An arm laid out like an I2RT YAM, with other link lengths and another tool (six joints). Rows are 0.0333 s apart.
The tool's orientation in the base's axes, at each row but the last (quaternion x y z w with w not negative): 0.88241 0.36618 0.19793 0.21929; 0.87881 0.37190 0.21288 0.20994; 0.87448 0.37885 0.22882 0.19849; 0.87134 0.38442 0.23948 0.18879; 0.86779 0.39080 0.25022 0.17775; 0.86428 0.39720 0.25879 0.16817
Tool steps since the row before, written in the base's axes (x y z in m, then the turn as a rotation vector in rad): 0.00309 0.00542 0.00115 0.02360 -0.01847 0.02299; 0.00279 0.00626 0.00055 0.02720 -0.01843 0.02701; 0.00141 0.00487 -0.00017 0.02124 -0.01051 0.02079; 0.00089 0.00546 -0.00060 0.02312 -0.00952 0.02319; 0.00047 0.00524 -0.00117 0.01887 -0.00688 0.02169; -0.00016 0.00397 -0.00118 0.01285 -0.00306 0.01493
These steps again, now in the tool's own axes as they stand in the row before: 0.00621 -0.00110 -0.00069 0.00622 0.03717 -0.00247; 0.00654 -0.00211 -0.00029 0.00940 0.04130 -0.00387; 0.00448 -0.00237 0.00007 0.01019 0.02963 -0.00345; 0.00451 -0.00325 0.00020 0.01271 0.03132 -0.00449; 0.00394 -0.00362 0.00063 0.01187 0.02640 -0.00601; 0.00261 -0.00317 0.00052 0.00939 0.01703 -0.00436
